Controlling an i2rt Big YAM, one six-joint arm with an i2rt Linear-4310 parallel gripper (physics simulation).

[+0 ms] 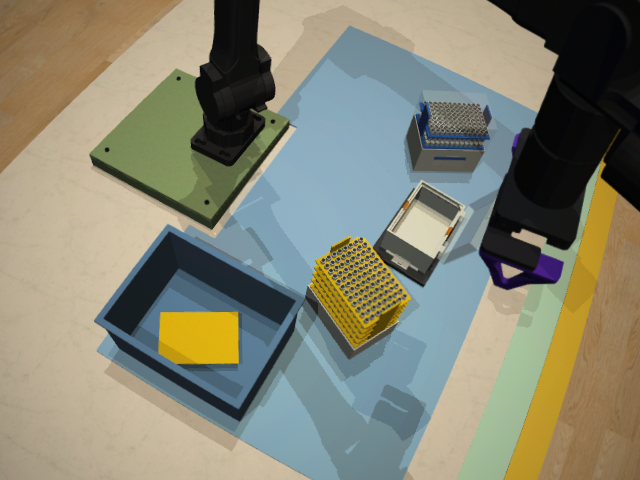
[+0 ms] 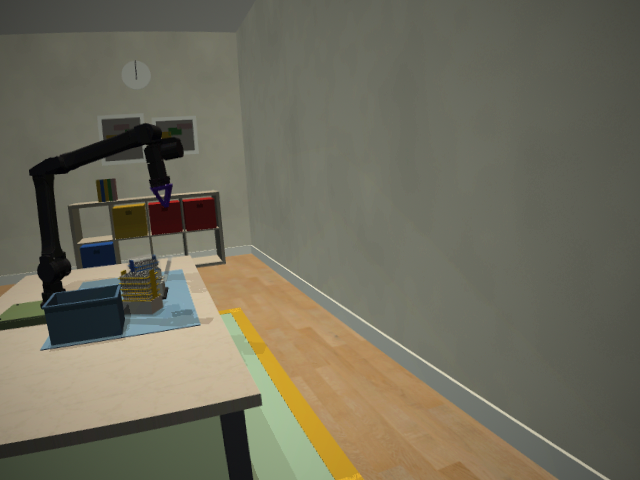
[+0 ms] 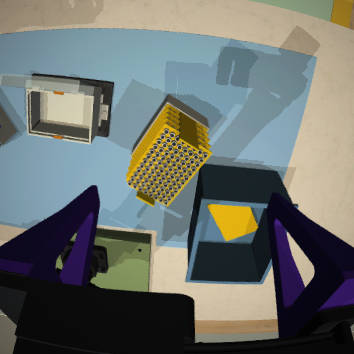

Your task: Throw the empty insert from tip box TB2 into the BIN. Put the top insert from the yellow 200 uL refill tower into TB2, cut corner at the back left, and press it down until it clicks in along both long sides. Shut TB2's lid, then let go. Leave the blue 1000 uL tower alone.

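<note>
My gripper (image 1: 509, 214) (image 2: 164, 205) (image 3: 184, 197) is open and empty, high above the table, with its fingers wide apart. The yellow insert (image 1: 199, 338) (image 3: 234, 220) lies inside the blue bin (image 1: 232, 273) (image 2: 85, 322) (image 3: 225, 262). The yellow refill tower (image 1: 361, 279) (image 2: 139, 286) (image 3: 167, 165) stands beside the bin, with stacked inserts full of tips. TB2 (image 1: 405, 249) (image 3: 93, 112) is a pale box on a dark base, with no insert in it and orange clips on its long sides. Its clear lid (image 1: 471, 232) (image 3: 50, 82) stands open along one long side.
The blue 1000 uL tower (image 1: 454, 124) (image 2: 144, 265) stands beyond TB2 on the blue mat (image 1: 330, 129) (image 3: 150, 55). The green base plate (image 1: 149, 134) (image 2: 23, 314) (image 3: 125, 270) carries the arm's base. The table edge runs close beyond the mat on TB2's lid side.
</note>
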